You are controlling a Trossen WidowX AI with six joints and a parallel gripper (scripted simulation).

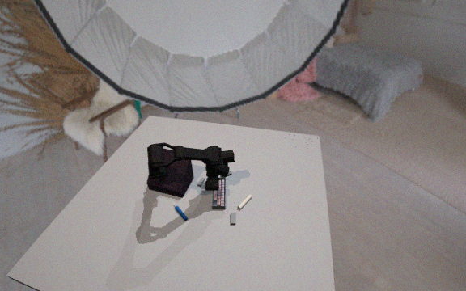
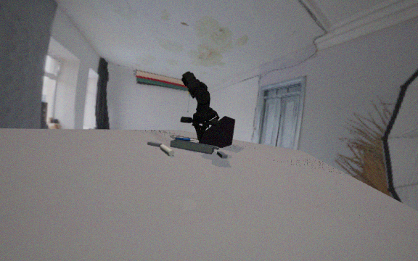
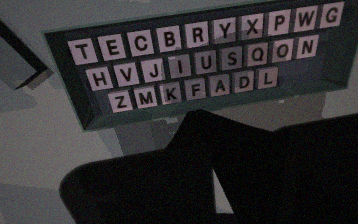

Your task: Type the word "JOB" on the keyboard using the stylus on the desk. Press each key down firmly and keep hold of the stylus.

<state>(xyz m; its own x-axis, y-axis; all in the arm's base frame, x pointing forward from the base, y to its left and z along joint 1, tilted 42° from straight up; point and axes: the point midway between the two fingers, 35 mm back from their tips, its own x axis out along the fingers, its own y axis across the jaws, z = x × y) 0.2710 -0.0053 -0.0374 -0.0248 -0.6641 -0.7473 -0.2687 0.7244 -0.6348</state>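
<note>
Now: gripper tip 140 mm past the blue stylus, 160 mm to the left of it and 30 mm above it. The rest, counted from my gripper tip: white cylinder 170 mm ahead, 30 mm to the right, 30 mm below; then grey block 90 mm behind, 40 mm to the left, 40 mm below.
</note>
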